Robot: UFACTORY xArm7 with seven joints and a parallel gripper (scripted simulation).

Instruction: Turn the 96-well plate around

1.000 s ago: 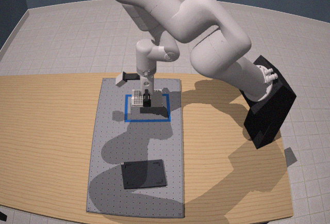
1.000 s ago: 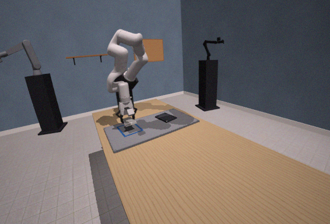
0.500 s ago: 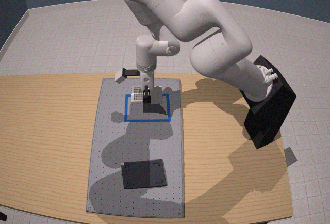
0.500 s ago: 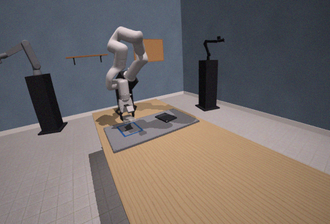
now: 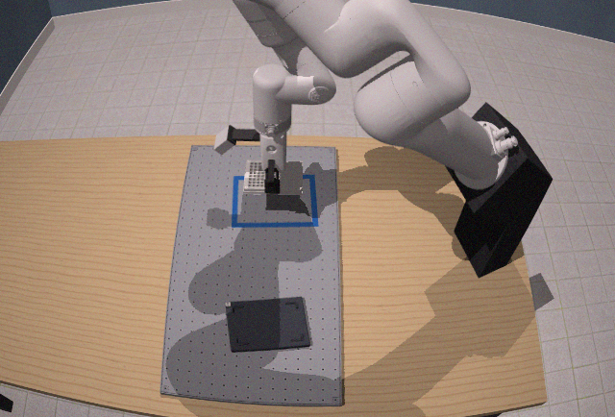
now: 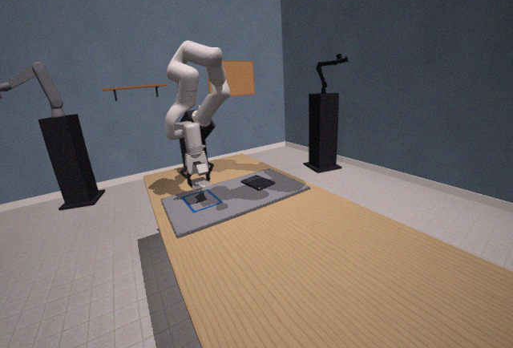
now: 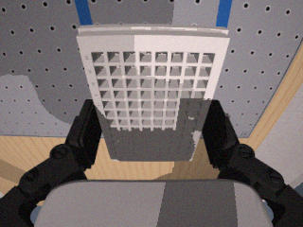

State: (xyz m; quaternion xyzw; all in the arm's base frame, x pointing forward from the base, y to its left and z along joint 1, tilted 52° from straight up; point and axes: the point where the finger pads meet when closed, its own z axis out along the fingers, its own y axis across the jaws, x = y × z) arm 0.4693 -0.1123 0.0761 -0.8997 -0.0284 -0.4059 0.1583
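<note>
Now: the dark plate nest N1 8 cm behind my hand, 32 cm to the left of it and 9 cm below it. Round my hand: white 96-well plate: 1 cm below.
</note>
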